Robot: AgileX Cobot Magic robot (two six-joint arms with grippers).
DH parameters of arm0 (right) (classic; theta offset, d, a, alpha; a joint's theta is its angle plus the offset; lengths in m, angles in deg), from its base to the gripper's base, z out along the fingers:
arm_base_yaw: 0 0.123 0 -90
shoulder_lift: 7.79 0 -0.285 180
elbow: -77.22 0 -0.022 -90
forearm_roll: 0 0.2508 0 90
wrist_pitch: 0 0 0.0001 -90
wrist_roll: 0 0.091 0 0
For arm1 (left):
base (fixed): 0 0 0 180
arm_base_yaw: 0 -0.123 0 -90
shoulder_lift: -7.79 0 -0.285 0
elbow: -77.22 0 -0.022 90
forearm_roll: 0 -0.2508 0 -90
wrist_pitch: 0 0 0.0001 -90
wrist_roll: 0 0.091 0 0
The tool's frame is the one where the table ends.
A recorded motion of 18 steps. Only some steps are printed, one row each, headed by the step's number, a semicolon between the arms.
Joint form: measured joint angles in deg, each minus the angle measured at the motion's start. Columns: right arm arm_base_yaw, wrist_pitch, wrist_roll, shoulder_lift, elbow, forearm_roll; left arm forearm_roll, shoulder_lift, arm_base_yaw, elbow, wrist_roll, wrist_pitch.
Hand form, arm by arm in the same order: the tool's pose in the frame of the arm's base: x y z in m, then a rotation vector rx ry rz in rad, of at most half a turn. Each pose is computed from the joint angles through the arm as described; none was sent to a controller.
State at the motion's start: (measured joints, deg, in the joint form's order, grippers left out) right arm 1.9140 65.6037 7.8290 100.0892 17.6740 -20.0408; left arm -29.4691 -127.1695 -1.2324 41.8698 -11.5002 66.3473
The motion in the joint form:
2: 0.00 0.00 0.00 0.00 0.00 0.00; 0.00 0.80 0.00 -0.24 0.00 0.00
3: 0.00 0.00 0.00 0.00 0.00 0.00; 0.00 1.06 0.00 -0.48 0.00 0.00
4: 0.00 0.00 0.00 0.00 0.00 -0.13; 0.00 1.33 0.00 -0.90 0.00 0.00
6: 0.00 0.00 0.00 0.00 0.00 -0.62; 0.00 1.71 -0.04 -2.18 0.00 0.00
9: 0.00 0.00 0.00 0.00 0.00 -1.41; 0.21 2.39 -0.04 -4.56 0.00 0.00
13: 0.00 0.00 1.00 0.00 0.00 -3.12; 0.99 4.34 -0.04 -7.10 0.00 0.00
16: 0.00 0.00 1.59 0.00 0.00 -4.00; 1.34 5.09 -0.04 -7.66 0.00 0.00
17: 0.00 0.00 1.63 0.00 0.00 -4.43; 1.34 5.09 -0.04 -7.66 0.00 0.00
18: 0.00 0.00 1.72 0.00 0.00 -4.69; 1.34 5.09 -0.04 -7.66 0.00 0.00
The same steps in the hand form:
2: 0.2466 0.0366 0.1344 -0.2677 1.7793 0.3002; 0.3435 -0.0336 0.0615 0.3239 1.8166 -0.4027
3: 0.2466 0.0366 0.1344 -0.2677 1.7793 0.3002; 0.3427 -0.0336 0.0624 0.3239 1.8163 -0.4027
4: 0.2466 0.0368 0.1344 -0.2701 1.7792 0.3013; 0.3410 -0.0337 0.0630 0.3235 1.8188 -0.4033
6: 0.2463 0.0375 0.1343 -0.2789 1.7788 0.3056; 0.3355 -0.0335 0.0620 0.3203 1.8341 -0.4067
9: 0.2459 0.0385 0.1343 -0.2931 1.7780 0.3126; 0.3251 -0.0335 0.0604 0.3115 1.8631 -0.4120
13: 0.2449 0.0408 0.1340 -0.3085 1.7798 0.3400; 0.3156 -0.0327 0.0655 0.2959 1.8737 -0.4068
16: 0.2443 0.0419 0.1339 -0.3153 1.7811 0.3550; 0.3139 -0.0323 0.0684 0.2902 1.8708 -0.4026
17: 0.2441 0.0425 0.1339 -0.3225 1.7808 0.3592; 0.3139 -0.0323 0.0684 0.2902 1.8708 -0.4026
18: 0.2439 0.0428 0.1338 -0.3258 1.7809 0.3626; 0.3139 -0.0323 0.0684 0.2902 1.8708 -0.4026

